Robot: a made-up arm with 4 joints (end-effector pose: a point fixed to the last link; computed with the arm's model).
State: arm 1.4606 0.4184 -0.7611 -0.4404
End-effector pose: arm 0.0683 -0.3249 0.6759 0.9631 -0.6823 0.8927
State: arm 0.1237 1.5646 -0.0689 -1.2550
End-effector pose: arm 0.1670 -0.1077 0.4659 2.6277 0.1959 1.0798
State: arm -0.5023 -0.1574 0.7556 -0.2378
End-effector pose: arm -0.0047 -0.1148 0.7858 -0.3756 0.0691 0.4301
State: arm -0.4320 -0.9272 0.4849 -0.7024
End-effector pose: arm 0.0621 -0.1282 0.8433 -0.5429 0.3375 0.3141
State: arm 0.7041 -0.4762 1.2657 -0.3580
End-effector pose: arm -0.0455 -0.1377 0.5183 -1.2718 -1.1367 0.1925
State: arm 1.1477 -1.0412 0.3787 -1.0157
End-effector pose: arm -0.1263 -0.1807 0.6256 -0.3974 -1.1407 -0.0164
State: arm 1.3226 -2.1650 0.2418 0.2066
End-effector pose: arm 0.1862 -0.1098 0.5861 -1.5753 -0.5922 -2.0953
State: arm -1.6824 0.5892 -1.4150 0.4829
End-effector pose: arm 0.1727 -0.2335 0.4521 0.9293 2.7350 -0.7134
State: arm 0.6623 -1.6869 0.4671 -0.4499
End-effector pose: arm -0.0110 -0.0298 0.6202 -1.4236 -0.5397 -0.6460
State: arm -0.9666 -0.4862 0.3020 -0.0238
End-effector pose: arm 0.1229 -0.0563 0.7933 -0.6086 0.7513 0.2804
